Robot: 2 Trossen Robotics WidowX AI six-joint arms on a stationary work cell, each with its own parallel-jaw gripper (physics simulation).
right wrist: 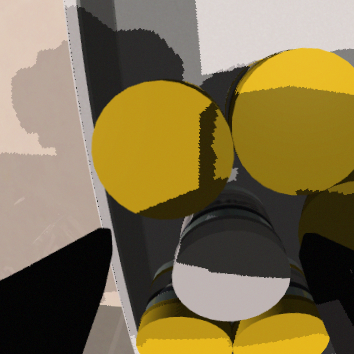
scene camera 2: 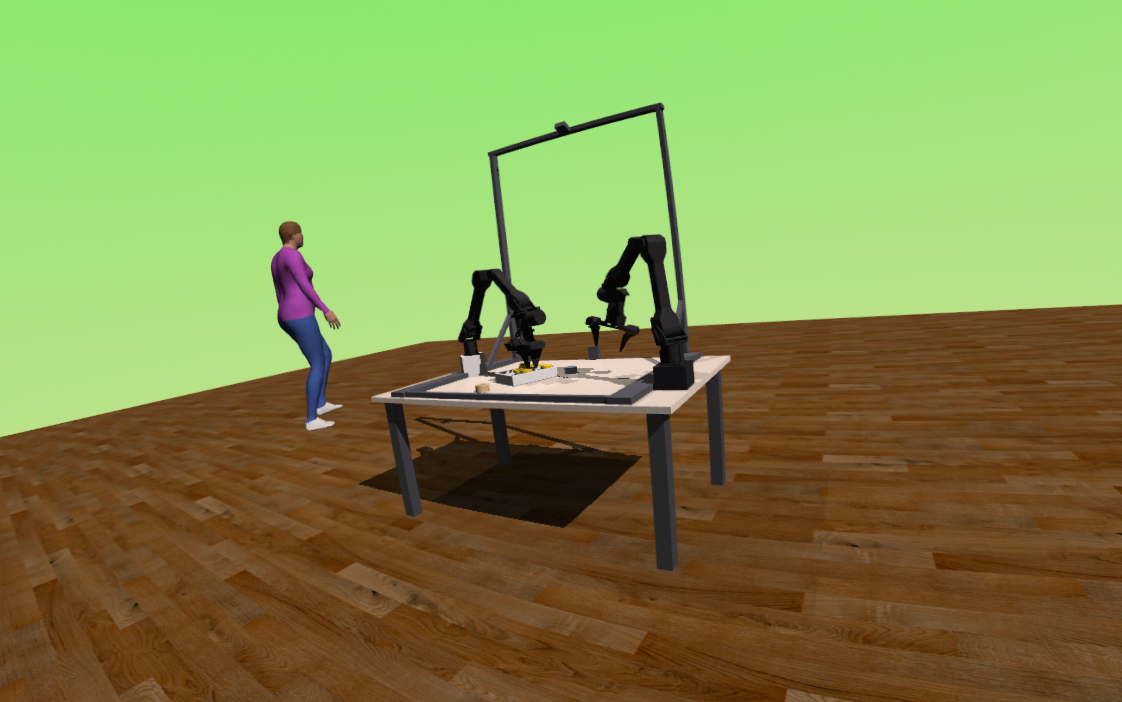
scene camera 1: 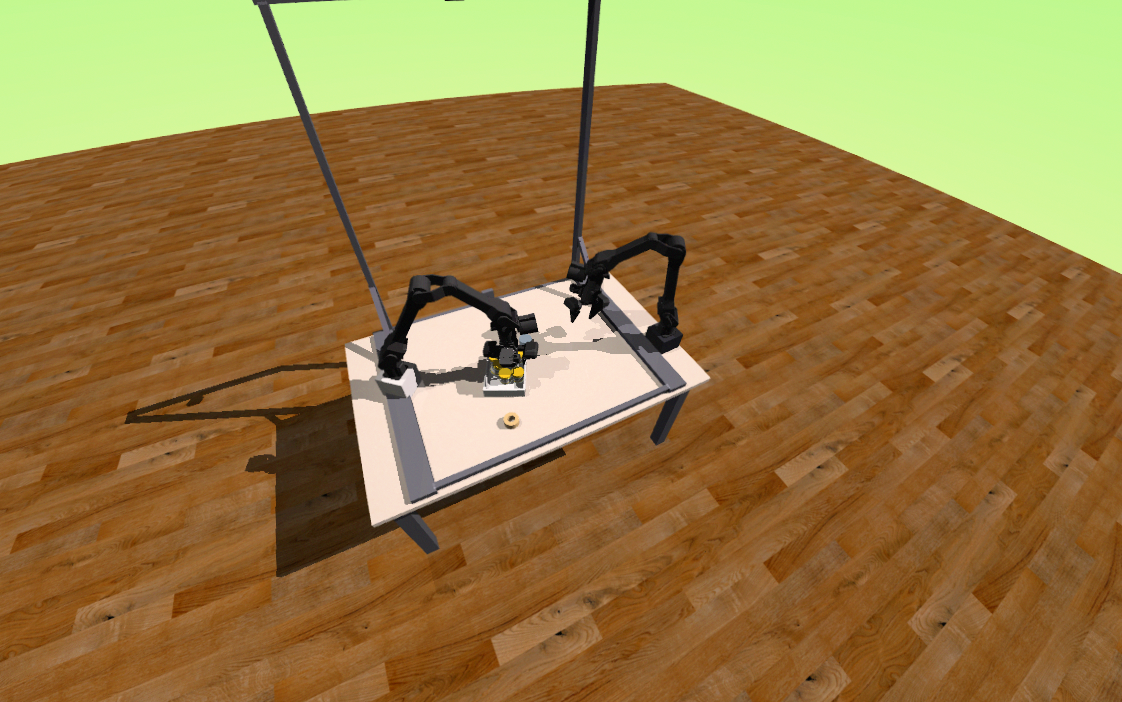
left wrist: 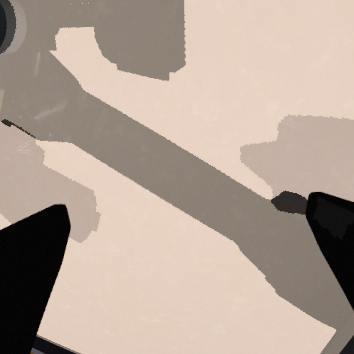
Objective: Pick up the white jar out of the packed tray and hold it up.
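Where they show: left gripper, between the fingertips: [scene camera 2: 608, 349] [scene camera 1: 580, 320] [left wrist: 189, 210]; right gripper, between the fingertips: [right wrist: 208, 243] [scene camera 2: 532, 368]; left arm's base, origin of its link: [scene camera 2: 673, 363] [scene camera 1: 665, 330]; right arm's base, origin of its link: [scene camera 2: 471, 354] [scene camera 1: 395, 371].
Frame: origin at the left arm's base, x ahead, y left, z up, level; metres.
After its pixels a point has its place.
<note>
The white jar [right wrist: 231, 297] {x 0.585, y -0.163, z -0.025 m} stands in the packed tray [right wrist: 76, 45] {x 0.587, y -0.058, z -0.033 m} [scene camera 1: 504, 393] {x 0.666, y -0.053, z -0.052 m} [scene camera 2: 529, 378] {x 0.571, y -0.082, z -0.055 m} among yellow-lidded jars [right wrist: 150, 150] {x 0.591, y -0.099, z -0.025 m} [right wrist: 295, 135] {x 0.630, y -0.118, z -0.025 m} [right wrist: 184, 337] {x 0.556, y -0.176, z -0.025 m}. Its white lid is partly shadowed in the right wrist view. My right gripper [right wrist: 208, 243] {x 0.589, y -0.138, z -0.027 m} [scene camera 2: 532, 365] {x 0.589, y -0.138, z -0.027 m} is partly open and empty above the tray, its fingertips apart on either side of the white jar in the picture. How high they are over the lid I cannot tell. In scene camera 1 the right arm hides the white jar. My left gripper [scene camera 1: 584, 317] {x 0.286, y -0.178, z 0.027 m} [scene camera 2: 610, 347] {x 0.286, y -0.178, z 0.027 m} [left wrist: 189, 210] {x 0.286, y -0.178, z 0.027 m} is open and empty above the table, right of the tray.
A tan ring-shaped roll [scene camera 1: 505, 423] {x 0.713, y 0.061, z -0.048 m} [scene camera 2: 482, 388] {x 0.673, y 0.073, z -0.057 m} lies in front of the tray. A dark round object [scene camera 2: 570, 369] {x 0.477, y -0.234, z -0.054 m} lies right of the tray. Grey rails [scene camera 1: 413, 455] {x 1.007, y 0.032, z -0.052 m} [scene camera 1: 637, 347] {x 0.118, y -0.012, z -0.051 m} border the table. A person [scene camera 2: 293, 285] stands beyond the table at the left.
</note>
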